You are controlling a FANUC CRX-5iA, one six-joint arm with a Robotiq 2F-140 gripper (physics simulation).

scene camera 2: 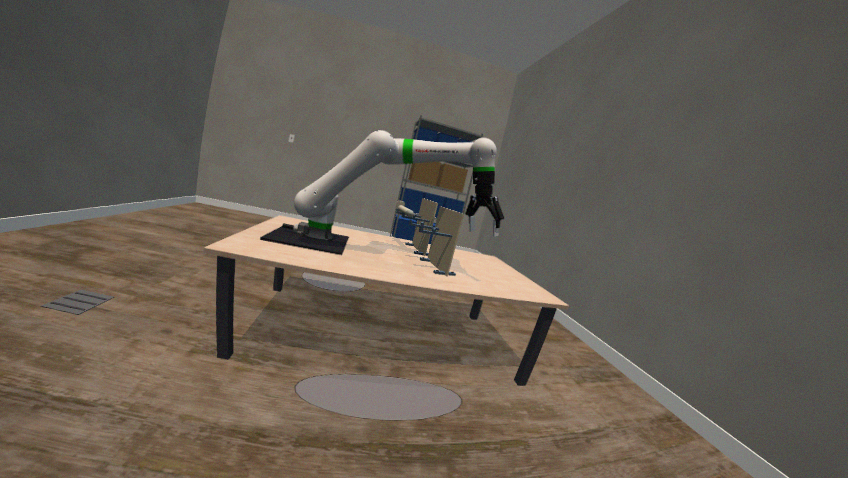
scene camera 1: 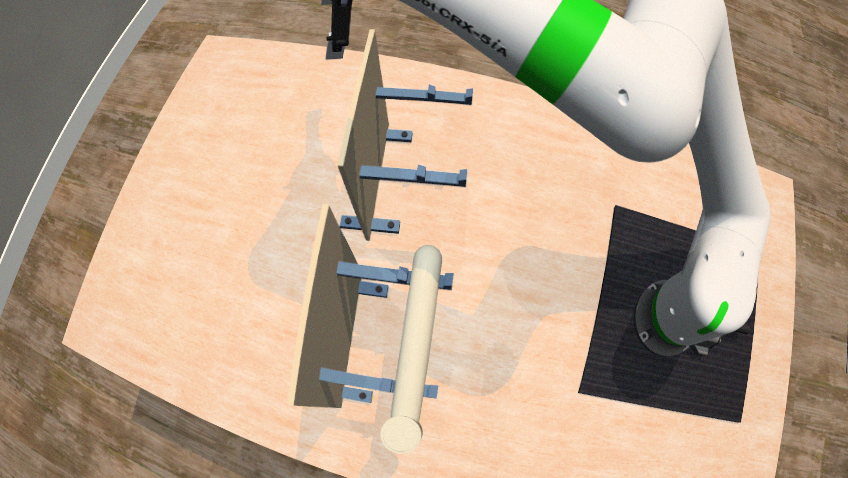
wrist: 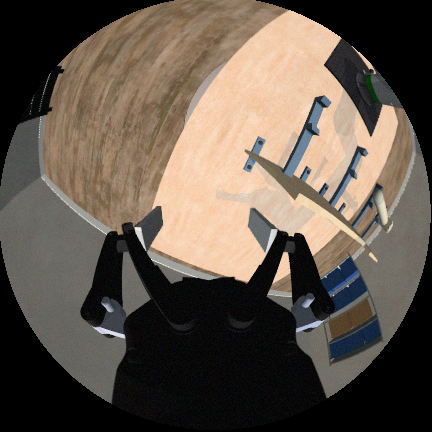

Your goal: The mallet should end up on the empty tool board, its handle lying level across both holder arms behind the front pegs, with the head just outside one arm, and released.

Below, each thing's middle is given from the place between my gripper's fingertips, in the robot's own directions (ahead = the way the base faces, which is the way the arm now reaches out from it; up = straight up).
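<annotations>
My gripper is 2 cm above the cream mallet (scene camera 1: 402, 433), and I see that it is also 31 cm past the mallet and 48 cm to the right of it.
</annotations>
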